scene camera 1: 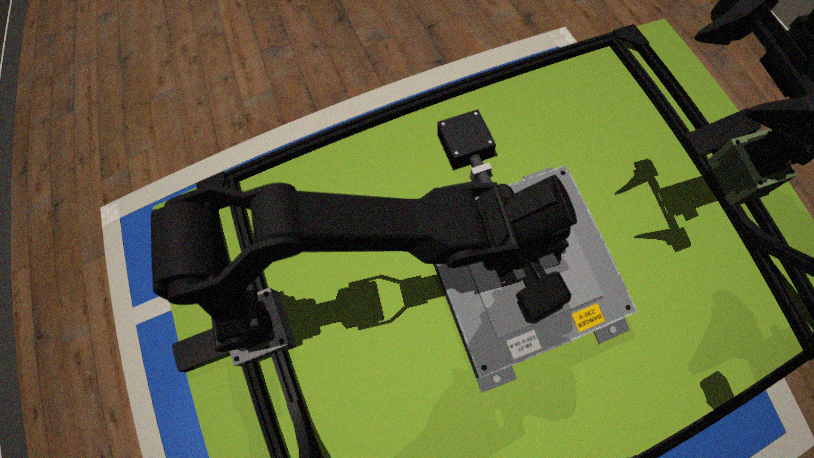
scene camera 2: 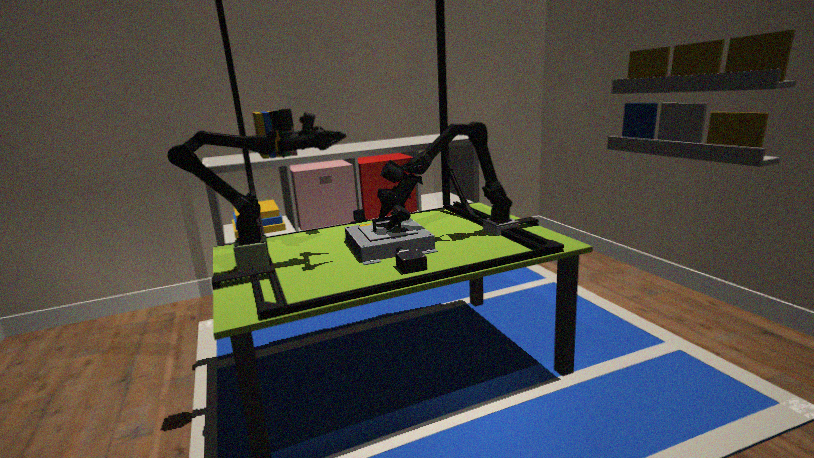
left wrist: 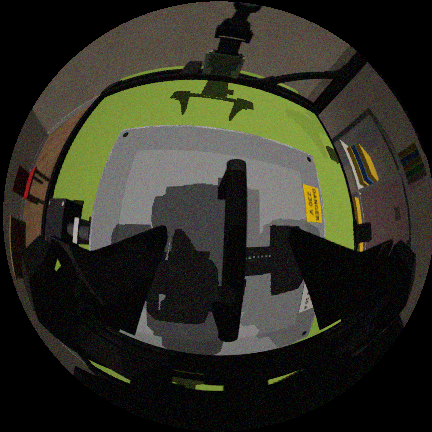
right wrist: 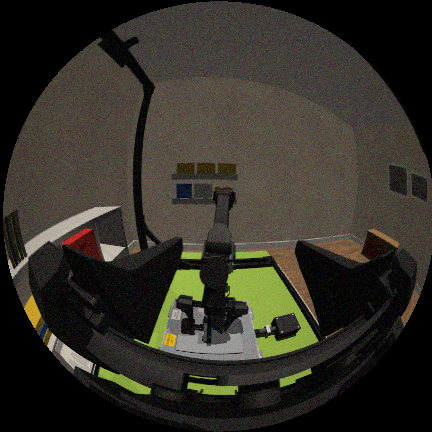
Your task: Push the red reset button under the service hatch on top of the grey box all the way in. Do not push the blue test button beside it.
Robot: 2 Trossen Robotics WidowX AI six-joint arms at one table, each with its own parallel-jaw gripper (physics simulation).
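Note:
The grey box point(scene camera 1: 614, 284) point(scene camera 2: 375, 247) point(left wrist: 107, 190) point(right wrist: 252, 345) sits on the table. Its top carries a lighter hatch panel point(scene camera 1: 581, 287) point(left wrist: 165, 167), which looks closed, with a long black bar handle point(left wrist: 234, 215) above it. The red reset button and the blue test button do not show in any view. My left gripper point(scene camera 2: 388, 225) point(left wrist: 230, 233) is open and empty, low over the hatch, with one finger on each side of the bar handle; contact cannot be told. In scene camera 1 its arm hides much of the hatch. My right gripper point(scene camera 2: 341, 135) is open and empty, high above the table.
A black block point(scene camera 1: 466, 136) point(scene camera 2: 410, 262) point(left wrist: 60, 217) point(right wrist: 286, 325) joins the box's side by a short stem with a white ring. A yellow danger label point(scene camera 1: 589, 317) point(left wrist: 312, 202) and a white label point(scene camera 1: 522, 344) mark the box top. Black rails point(scene camera 1: 421, 93) frame the green table.

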